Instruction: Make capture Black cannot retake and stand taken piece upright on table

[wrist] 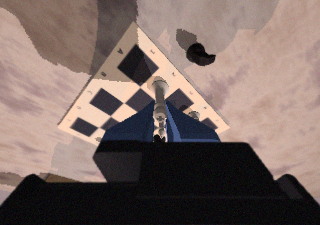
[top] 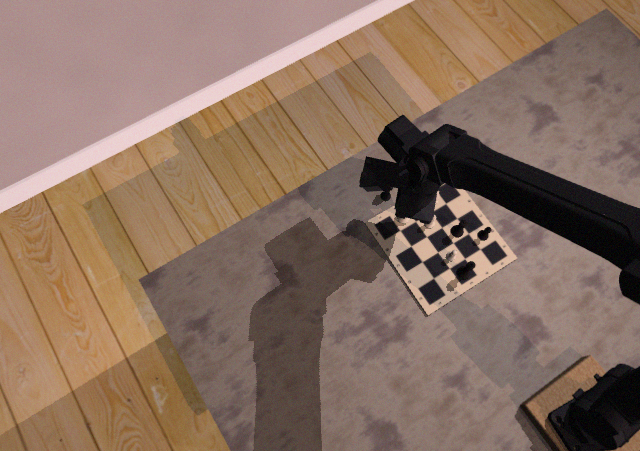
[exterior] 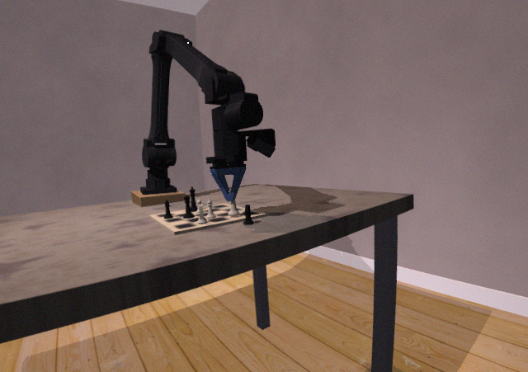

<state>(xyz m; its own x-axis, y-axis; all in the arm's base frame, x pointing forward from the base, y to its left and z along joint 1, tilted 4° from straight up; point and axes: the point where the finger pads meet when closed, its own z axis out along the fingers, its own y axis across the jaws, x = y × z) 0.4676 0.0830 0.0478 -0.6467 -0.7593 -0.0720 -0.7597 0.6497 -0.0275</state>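
Right now my hand is 10 mm above the tall white piece. The rest, counted from my hand: black piece: 70 mm behind, 80 mm to the right, 20 mm below; chessboard: 70 mm behind, 40 mm to the right, 50 mm below.
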